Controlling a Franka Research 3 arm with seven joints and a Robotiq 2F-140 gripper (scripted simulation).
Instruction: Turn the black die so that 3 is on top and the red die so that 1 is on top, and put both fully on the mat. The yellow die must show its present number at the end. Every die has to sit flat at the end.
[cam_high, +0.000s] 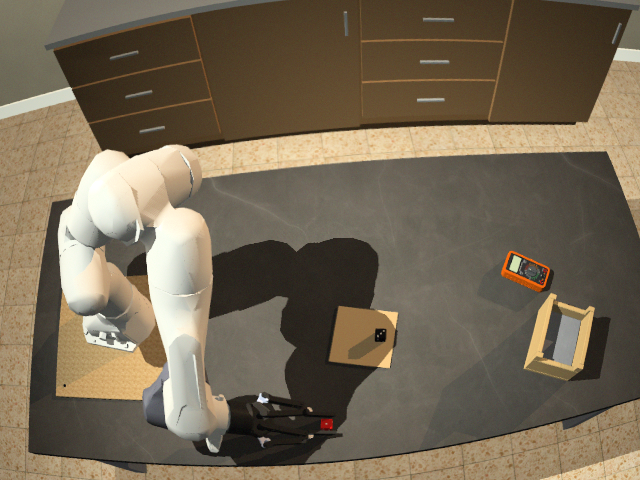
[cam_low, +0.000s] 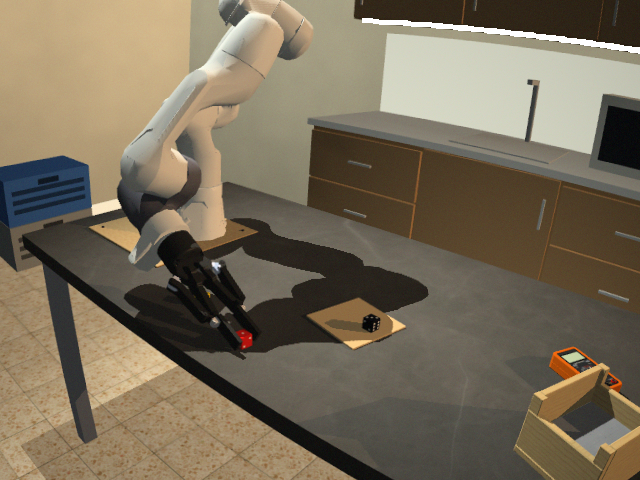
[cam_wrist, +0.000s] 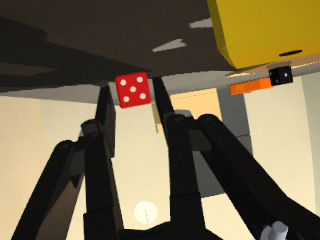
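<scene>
Right now my hand is 1 cm short of the red die and 2 cm above it. Also, from my hand: black die: 15 cm ahead, 20 cm to the left, 1 cm below; then yellow die: 15 cm behind, 4 cm to the left, 2 cm below; then tan mat: 12 cm ahead, 21 cm to the left, 3 cm below.
</scene>
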